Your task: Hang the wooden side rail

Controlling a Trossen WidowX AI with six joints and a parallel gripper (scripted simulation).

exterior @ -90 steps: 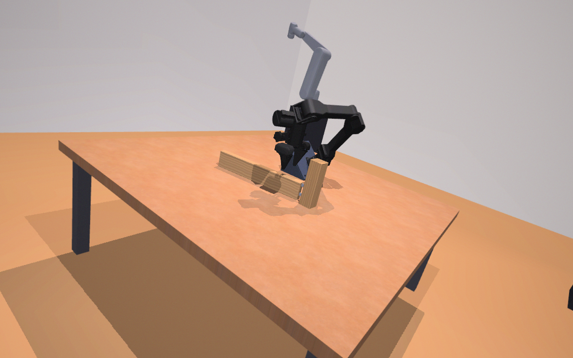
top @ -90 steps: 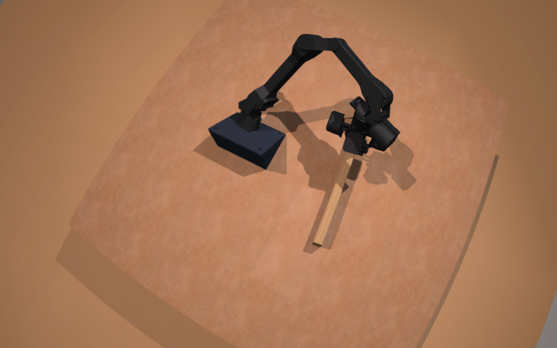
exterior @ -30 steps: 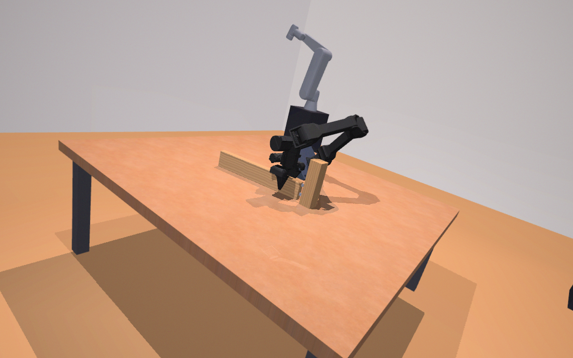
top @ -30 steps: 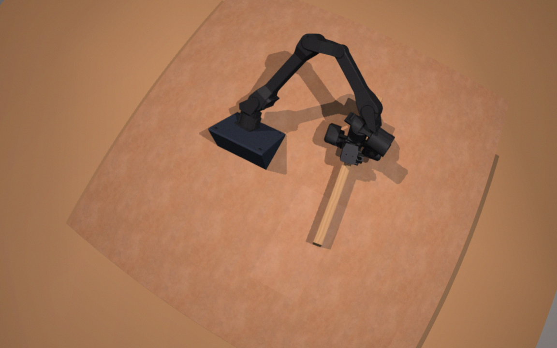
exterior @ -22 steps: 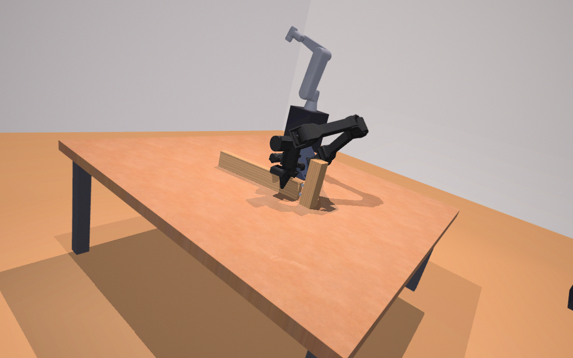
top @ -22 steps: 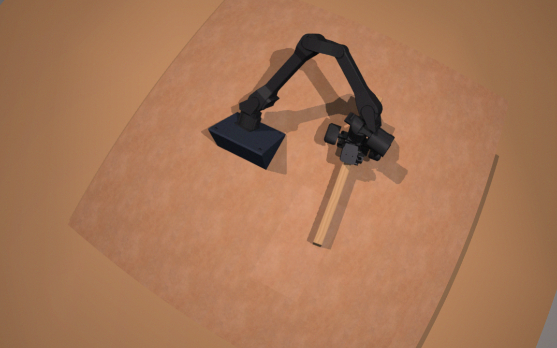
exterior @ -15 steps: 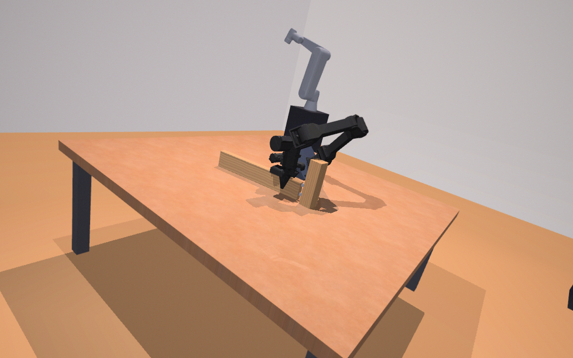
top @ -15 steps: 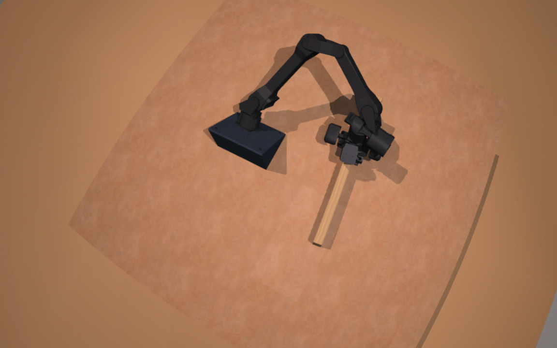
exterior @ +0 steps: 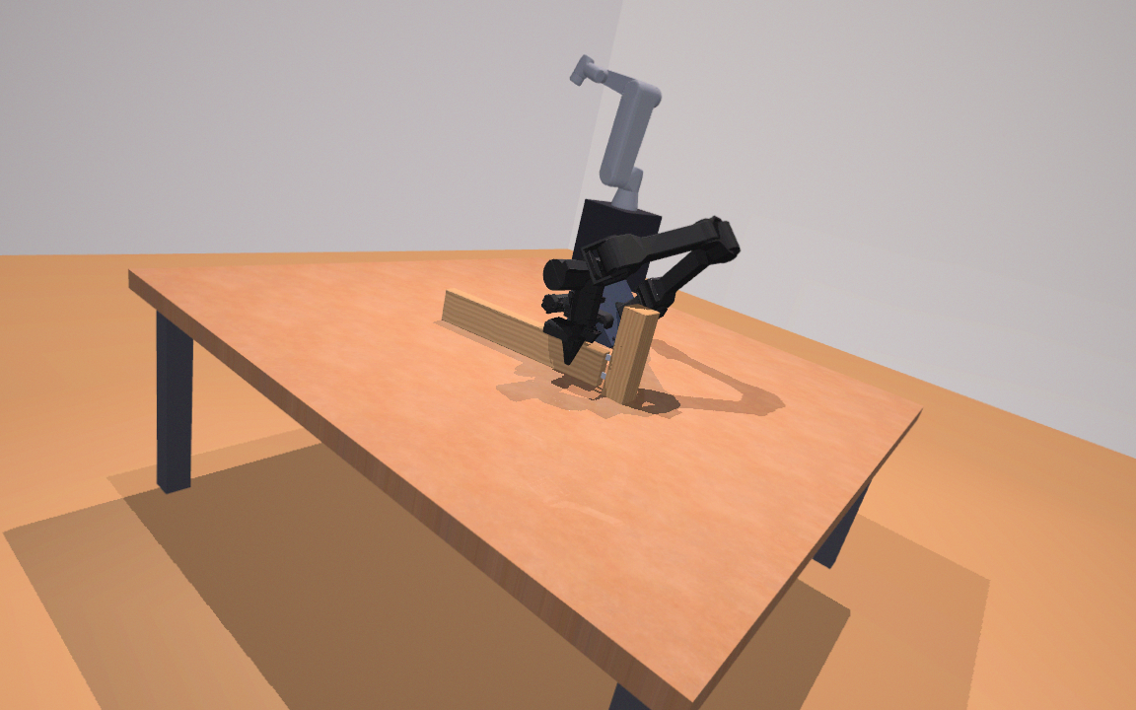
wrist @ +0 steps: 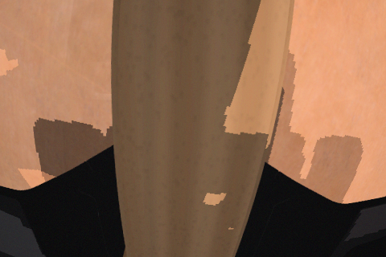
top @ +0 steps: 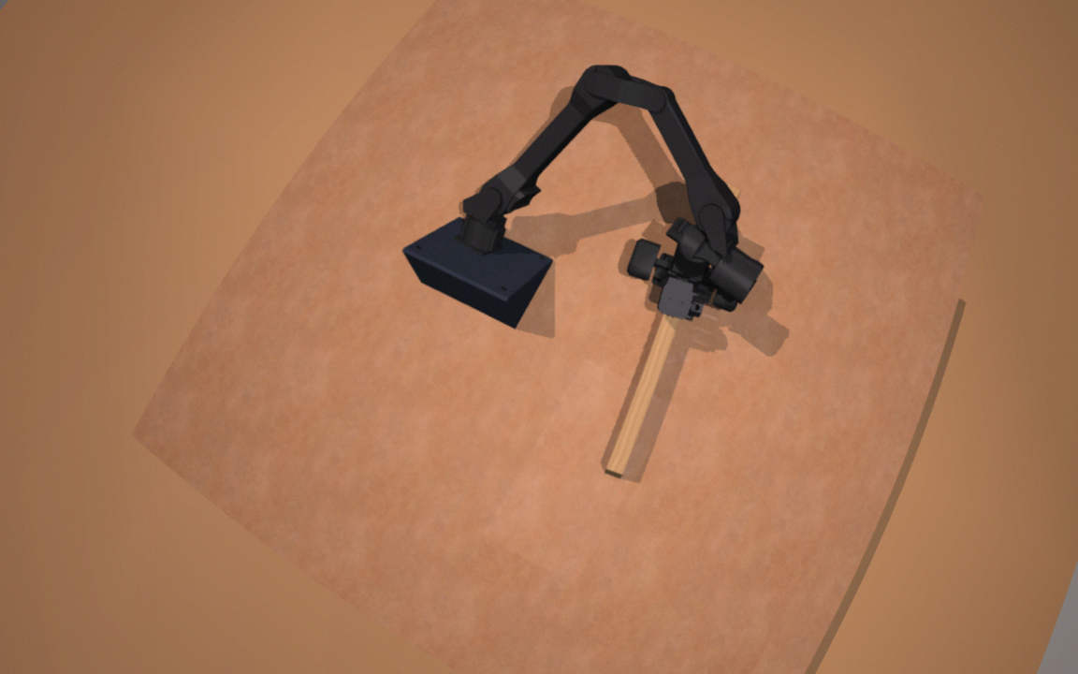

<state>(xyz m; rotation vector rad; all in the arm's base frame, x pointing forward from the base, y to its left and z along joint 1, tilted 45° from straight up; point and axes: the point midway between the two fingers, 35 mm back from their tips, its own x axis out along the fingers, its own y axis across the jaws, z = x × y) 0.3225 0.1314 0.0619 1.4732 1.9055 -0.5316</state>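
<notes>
My gripper tip is 20 mm past the wooden headboard post, 120 mm to the right of it and 70 mm below it.
</notes>
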